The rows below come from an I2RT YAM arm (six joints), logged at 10 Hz.
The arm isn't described. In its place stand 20 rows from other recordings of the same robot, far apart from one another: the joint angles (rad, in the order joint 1, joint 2, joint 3, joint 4, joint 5, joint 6), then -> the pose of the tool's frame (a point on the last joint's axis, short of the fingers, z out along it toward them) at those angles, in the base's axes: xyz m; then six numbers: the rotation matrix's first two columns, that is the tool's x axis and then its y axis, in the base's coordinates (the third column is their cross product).
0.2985, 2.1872, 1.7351, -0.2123, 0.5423, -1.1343 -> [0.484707 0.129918 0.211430 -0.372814 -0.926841 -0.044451 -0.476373 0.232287 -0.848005]
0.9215, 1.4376, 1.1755, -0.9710, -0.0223, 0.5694 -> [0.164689 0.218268 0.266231 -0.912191 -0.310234 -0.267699 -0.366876 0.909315 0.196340]
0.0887, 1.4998, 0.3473, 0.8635, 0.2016, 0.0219 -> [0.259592 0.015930 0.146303 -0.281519 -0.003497 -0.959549 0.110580 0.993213 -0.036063]
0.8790, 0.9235, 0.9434, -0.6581, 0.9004, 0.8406 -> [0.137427 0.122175 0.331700 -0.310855 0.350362 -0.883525 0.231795 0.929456 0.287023]
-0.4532, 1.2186, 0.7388, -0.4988, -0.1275, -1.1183 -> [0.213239 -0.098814 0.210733 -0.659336 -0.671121 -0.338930 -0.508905 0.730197 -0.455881]
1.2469, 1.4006, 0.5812, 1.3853, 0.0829, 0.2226 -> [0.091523 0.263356 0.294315 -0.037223 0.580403 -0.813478 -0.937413 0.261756 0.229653]
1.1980, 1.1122, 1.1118, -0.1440, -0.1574, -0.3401 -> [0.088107 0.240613 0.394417 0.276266 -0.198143 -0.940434 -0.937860 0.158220 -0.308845]
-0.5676, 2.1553, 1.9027, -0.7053, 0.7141, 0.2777 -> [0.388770 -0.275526 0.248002 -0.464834 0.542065 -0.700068 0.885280 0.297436 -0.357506]
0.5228, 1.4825, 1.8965, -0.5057, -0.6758, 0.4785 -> [0.247276 0.168204 0.520641 -0.498302 0.127465 -0.857583 -0.788354 0.345036 0.509360]
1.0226, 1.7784, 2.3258, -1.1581, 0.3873, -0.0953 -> [0.188673 0.283184 0.489243 -0.237639 -0.558238 -0.794920 -0.654580 0.696670 -0.293556]
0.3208, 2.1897, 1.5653, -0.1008, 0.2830, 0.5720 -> [0.466207 0.144435 0.162226 -0.585803 0.353076 -0.729501 0.252887 0.934806 0.249370]
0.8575, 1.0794, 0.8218, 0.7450, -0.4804, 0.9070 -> [0.145191 0.192941 0.391309 -0.549856 0.432042 -0.714842 -0.819155 -0.111685 0.562593]
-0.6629, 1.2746, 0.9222, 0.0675, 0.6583, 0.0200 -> [0.216468 -0.196641 0.309043 -0.202501 0.178176 -0.962937 0.953815 0.258678 -0.152719]
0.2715, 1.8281, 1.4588, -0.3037, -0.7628, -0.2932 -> [0.393499 0.135073 0.274161 -0.368411 -0.319432 -0.873062 -0.857435 0.479680 0.186313]
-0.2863, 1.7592, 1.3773, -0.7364, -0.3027, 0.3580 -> [0.354450 -0.093283 0.240086 -0.757405 0.571634 -0.315551 0.437684 0.803103 0.404300]
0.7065, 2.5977, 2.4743, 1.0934, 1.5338, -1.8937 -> [0.433080 0.322847 0.341627 -0.583816 -0.544379 -0.602337 0.466281 0.382522 -0.797659]
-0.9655, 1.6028, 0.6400, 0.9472, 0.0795, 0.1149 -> [0.183807 -0.270609 0.208837 0.090343 0.070286 -0.993427 0.860234 0.497130 0.113403]
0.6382, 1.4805, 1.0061, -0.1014, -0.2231, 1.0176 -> [0.262548 0.204553 0.258686 -0.850929 0.401934 -0.338186 -0.011466 0.629453 0.776954]
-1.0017, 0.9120, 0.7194, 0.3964, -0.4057, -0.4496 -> [0.127608 -0.173410 0.355846 -0.147648 -0.510233 -0.847268 0.556915 0.665049 -0.497549]
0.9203, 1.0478, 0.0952, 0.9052, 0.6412, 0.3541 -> [0.126822 0.131491 0.172471 -0.122580 0.297776 -0.946733 -0.248831 0.914236 0.319773]
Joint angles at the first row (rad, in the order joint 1, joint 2, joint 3, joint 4, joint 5, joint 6):
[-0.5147 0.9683 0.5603 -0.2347 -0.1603 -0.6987]
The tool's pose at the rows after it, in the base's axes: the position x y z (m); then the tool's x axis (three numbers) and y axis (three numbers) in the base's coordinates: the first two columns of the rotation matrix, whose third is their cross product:
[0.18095 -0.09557 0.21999 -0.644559 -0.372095 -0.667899 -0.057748 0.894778 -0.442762]
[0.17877 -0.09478 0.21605 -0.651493 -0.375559 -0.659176 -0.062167 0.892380 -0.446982]
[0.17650 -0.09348 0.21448 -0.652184 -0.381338 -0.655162 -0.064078 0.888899 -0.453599]
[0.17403 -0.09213 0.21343 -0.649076 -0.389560 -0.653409 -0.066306 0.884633 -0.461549]
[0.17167 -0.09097 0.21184 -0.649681 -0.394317 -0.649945 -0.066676 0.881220 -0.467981]
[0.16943 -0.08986 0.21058 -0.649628 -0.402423 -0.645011 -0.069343 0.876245 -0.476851]
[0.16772 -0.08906 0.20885 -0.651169 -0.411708 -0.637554 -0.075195 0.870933 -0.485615]
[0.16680 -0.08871 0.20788 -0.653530 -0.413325 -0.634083 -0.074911 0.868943 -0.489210]
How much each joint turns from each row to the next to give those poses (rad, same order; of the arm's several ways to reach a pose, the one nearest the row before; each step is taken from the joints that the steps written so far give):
[0.0010 -0.0045 -0.0129 0.0000 -0.0001 -0.0077]
[-0.0010 -0.0065 -0.0156 0.0016 0.0054 -0.0084]
[0.0009 -0.0129 -0.0116 -0.0001 0.0042 -0.0062]
[-0.0001 -0.0157 -0.0120 0.0016 0.0009 -0.0075]
[0.0000 -0.0136 -0.0119 0.0003 0.0041 -0.0055]
[0.0000 -0.0135 -0.0106 -0.0003 0.0040 -0.0091]
[-0.0001 -0.0087 -0.0095 0.0000 0.0037 -0.0117]
[0.0001 -0.0046 -0.0052 0.0002 0.0045 -0.0030]

